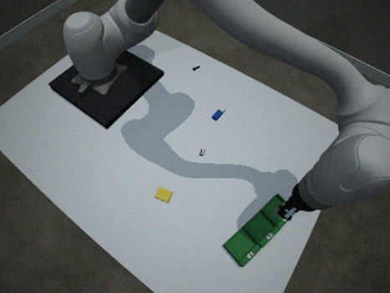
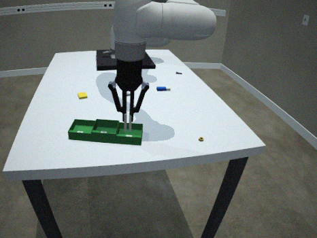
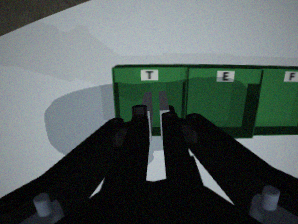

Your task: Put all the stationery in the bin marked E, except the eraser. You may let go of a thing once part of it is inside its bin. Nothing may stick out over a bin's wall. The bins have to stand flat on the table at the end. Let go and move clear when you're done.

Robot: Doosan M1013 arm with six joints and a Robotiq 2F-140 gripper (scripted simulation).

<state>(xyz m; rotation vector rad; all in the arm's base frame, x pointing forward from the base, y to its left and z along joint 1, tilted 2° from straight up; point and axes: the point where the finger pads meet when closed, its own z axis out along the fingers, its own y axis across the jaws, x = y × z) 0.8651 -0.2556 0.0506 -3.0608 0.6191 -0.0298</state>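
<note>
The white pencil sharpener lies 320 mm behind my hand, 110 mm to the left of it and 60 mm below it. Also, from my hand: flat yellow block (370 mm behind, 90 mm to the right, 60 mm below); then green bin tray (70 mm to the right, 50 mm below, 40 mm behind); then yellow nut (240 mm to the left, 100 mm ahead, 60 mm below).
</note>
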